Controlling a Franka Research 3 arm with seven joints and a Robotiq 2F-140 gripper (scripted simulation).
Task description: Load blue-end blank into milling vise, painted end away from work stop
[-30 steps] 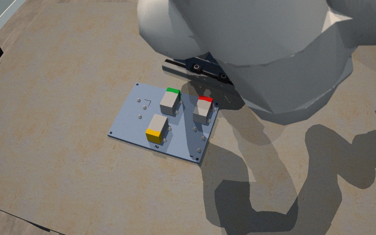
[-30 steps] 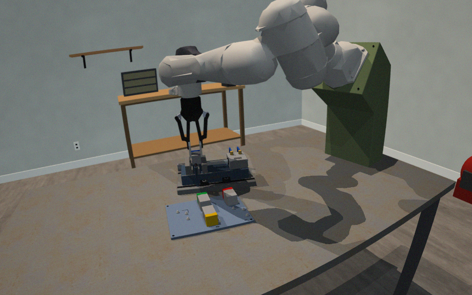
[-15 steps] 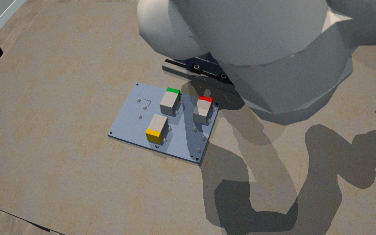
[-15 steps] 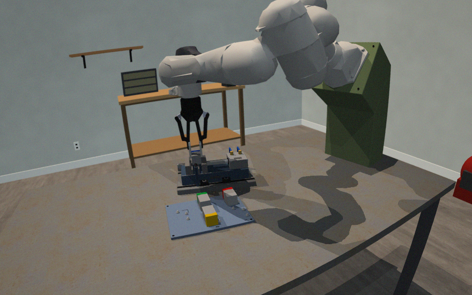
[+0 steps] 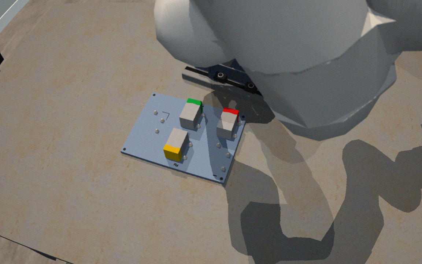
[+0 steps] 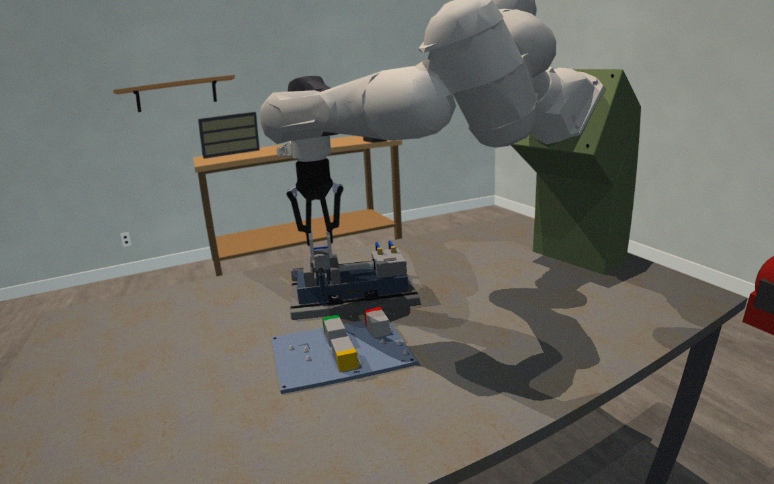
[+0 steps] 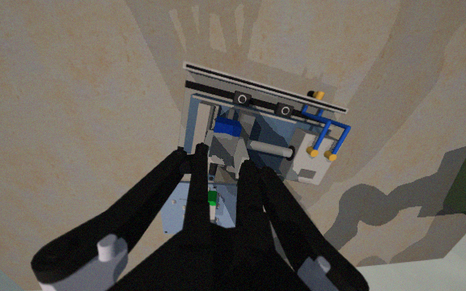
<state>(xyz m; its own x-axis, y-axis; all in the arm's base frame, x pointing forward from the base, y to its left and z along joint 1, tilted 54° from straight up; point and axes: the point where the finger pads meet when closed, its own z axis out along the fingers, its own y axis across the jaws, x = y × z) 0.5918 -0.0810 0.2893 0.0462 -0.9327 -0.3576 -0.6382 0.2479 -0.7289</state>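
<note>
Right now the blue-ended blank is 4 cm below my hand. From my hand the other things lie so: fixed jaw: 6 cm below, 3 cm ahead, 1 cm to the left; then grey rod: 8 cm behind, 6 cm below; then work stop: 5 cm to the left, 5 cm below.
</note>
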